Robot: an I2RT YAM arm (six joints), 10 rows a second.
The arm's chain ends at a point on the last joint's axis. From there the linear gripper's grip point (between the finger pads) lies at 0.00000 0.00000 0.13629 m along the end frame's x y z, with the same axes.
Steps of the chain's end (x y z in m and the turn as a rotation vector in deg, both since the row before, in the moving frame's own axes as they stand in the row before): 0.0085 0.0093 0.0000 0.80 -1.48 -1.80; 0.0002 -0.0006 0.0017 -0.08 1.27 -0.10; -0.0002 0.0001 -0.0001 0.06 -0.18 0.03; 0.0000 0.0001 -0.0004 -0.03 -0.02 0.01; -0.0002 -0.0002 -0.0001 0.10 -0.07 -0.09; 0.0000 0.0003 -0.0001 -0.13 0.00 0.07; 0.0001 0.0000 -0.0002 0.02 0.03 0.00; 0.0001 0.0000 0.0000 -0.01 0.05 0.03
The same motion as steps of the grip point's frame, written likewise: 0.0050 0.0075 -0.0001 0.80 -1.48 -1.80; 0.0032 -0.0004 0.0017 -0.08 1.27 -0.10; -0.0006 0.0000 -0.0001 0.06 -0.18 0.03; 0.0000 0.0002 -0.0004 -0.03 -0.02 0.01; -0.0004 -0.0004 -0.0001 0.10 -0.07 -0.09; 0.0000 0.0006 -0.0001 -0.13 0.00 0.07; 0.0002 0.0000 -0.0002 0.02 0.03 0.00; 0.0002 0.0000 0.0000 -0.01 0.05 0.03
